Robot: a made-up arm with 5 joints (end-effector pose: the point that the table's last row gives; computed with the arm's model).
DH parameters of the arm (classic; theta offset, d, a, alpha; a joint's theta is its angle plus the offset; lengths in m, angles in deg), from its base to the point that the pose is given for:
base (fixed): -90 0.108 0 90
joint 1: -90 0.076 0.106 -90
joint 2: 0 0.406 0.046 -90
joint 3: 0 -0.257 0.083 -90
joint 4: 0 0.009 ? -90
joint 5: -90 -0.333 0.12 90
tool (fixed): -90 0.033 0 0
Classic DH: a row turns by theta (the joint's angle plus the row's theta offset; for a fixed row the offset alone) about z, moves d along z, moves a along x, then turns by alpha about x.
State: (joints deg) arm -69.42 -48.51 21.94 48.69 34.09
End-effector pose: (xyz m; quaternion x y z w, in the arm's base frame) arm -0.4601 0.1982 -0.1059 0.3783 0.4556 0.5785 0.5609
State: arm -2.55 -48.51 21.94 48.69 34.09
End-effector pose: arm -0.4601 -0.1188 -0.1583 0.0067 0.6990 0.2318 0.6765
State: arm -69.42 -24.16 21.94 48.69 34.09
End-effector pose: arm -0.3621 0.3336 -0.1567 0.4169 0.3291 0.4828 0.6963
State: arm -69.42 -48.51 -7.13 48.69 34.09
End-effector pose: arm -0.5278 0.1833 -0.3160 0.1410 0.4635 0.5879 0.6478
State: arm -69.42 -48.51 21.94 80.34 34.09
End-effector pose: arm -0.5978 0.0693 -0.0528 0.3030 0.5072 0.7278 0.3483
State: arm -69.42 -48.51 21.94 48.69 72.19
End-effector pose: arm -0.5354 0.1896 -0.1350 0.1745 0.2418 0.6956 0.6536
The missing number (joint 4, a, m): 0.095
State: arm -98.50 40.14 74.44 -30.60 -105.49
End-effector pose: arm -0.0110 0.2209 -0.3786 -0.5099 0.4570 -0.0783 0.7246
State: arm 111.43 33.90 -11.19 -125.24 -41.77
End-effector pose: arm -0.5217 -0.1360 0.4786 -0.1588 -0.1590 0.9683 0.1090
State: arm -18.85 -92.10 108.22 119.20 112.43
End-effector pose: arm -0.0221 -0.3047 0.5351 0.6545 0.0599 0.5925 0.4658
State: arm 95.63 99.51 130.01 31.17 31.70
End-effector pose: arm -0.3536 -0.1711 0.3337 -0.1456 0.2347 0.8244 0.4940
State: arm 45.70 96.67 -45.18 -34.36 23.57
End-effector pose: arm 0.0450 -0.2196 0.3190 -0.4880 -0.8628 -0.0338 0.1280
